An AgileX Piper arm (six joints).
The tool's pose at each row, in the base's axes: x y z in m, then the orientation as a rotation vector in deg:
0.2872, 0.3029, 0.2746, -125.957, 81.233, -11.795
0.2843, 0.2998, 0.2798, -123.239, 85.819, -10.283
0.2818, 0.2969, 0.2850, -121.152, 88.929, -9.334
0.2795, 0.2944, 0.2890, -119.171, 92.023, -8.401
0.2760, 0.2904, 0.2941, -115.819, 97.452, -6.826
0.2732, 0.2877, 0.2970, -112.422, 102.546, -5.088
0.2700, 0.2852, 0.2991, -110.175, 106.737, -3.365
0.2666, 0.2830, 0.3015, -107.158, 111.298, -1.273
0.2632, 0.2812, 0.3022, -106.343, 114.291, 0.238
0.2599, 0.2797, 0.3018, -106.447, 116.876, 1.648
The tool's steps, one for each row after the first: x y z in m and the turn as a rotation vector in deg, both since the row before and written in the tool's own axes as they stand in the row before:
0.0007, 0.0008, -0.0066, -0.451, 0.195, 4.054
0.0008, 0.0004, -0.0064, -0.178, 0.154, 2.835
0.0007, 0.0007, -0.0052, -0.304, 0.238, 2.766
0.0016, 0.0015, -0.0070, -0.740, 0.610, 4.754
0.0012, 0.0016, -0.0044, -0.804, 0.470, 4.592
0.0014, 0.0022, -0.0038, -1.249, 0.545, 3.520
0.0011, 0.0023, -0.0039, -1.234, 0.367, 4.112
0.0015, 0.0029, -0.0022, -1.589, 0.720, 2.094
0.0016, 0.0031, -0.0010, -1.882, 0.949, 1.383

